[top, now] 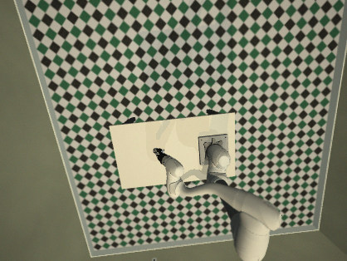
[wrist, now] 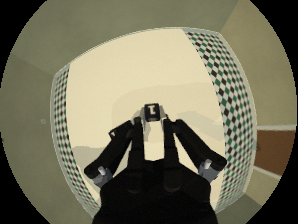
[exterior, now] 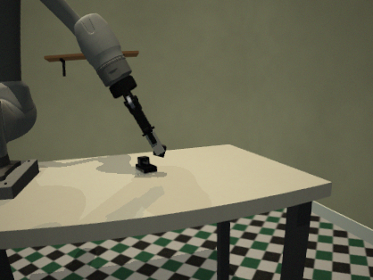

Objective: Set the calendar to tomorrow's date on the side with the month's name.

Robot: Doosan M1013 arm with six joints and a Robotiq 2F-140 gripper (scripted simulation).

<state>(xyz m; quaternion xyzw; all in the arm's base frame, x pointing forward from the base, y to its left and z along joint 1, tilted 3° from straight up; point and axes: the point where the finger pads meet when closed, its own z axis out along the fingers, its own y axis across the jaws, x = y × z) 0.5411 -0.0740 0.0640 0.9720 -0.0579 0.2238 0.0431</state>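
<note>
Right now the black calendar cube is 1 cm ahead of my hand and 2 cm below it. From my hand the other things lie so: calendar tray: 2 cm behind, 11 cm to the left, 10 cm below.
</note>
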